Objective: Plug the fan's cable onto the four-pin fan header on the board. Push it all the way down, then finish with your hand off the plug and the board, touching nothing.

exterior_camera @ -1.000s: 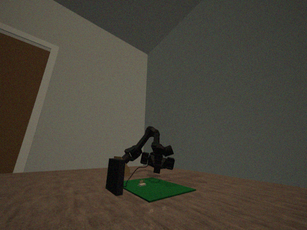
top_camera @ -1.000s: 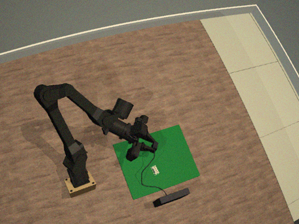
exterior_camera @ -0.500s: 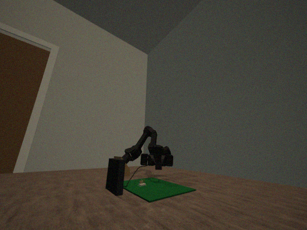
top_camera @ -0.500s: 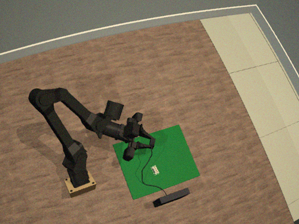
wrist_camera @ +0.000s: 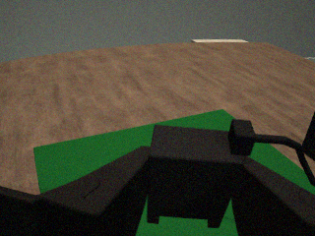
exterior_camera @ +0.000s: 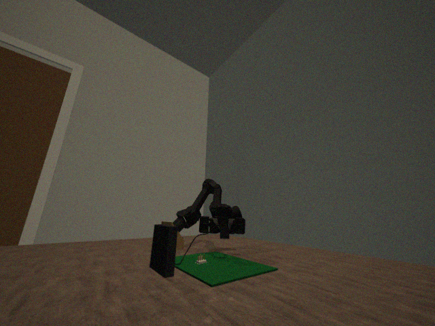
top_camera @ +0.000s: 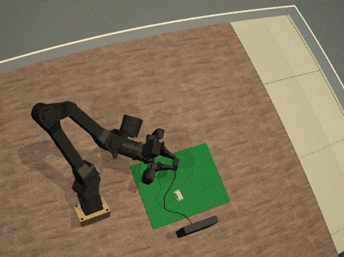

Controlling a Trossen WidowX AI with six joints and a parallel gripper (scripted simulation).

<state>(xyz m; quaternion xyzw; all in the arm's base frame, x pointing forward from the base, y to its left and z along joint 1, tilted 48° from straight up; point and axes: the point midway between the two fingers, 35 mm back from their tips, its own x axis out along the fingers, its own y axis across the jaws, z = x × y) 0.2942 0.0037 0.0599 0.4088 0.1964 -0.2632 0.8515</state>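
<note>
The green board is 110 mm below my gripper tip, 60 mm to the right of it and 10 mm ahead of it. From my gripper tip the other things lie so: black fan: 220 mm to the right, 40 mm below, 20 mm behind; then black fan plug: 10 mm below; then white four-pin fan header: 100 mm below, 90 mm to the right, 20 mm behind.
</note>
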